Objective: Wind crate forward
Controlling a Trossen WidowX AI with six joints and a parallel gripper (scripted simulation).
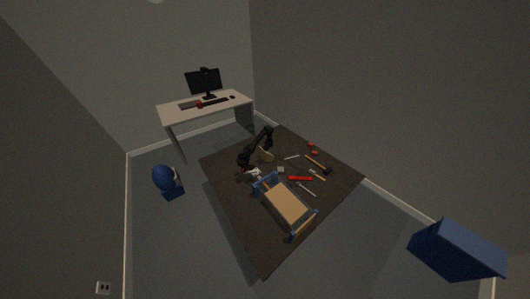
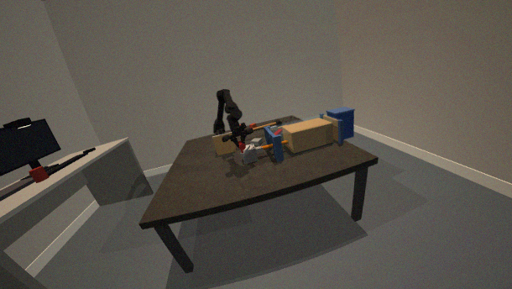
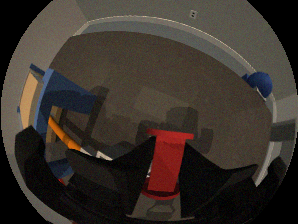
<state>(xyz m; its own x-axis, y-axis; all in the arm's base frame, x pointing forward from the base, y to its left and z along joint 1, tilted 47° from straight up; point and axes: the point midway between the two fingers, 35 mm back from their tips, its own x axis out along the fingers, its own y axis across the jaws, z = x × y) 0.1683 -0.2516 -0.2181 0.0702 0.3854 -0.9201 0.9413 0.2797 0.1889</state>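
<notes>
My gripper tip is now 50 mm to the right of the winch handle, 30 mm above it and 10 mm short of it. Round my gripper tip: red knob: 20 mm to the left, 10 mm behind; grey hand winch: 100 mm to the left, 100 mm below, 20 mm ahead; blue frame: 190 mm ahead, 120 mm to the left, 30 mm below.
</notes>
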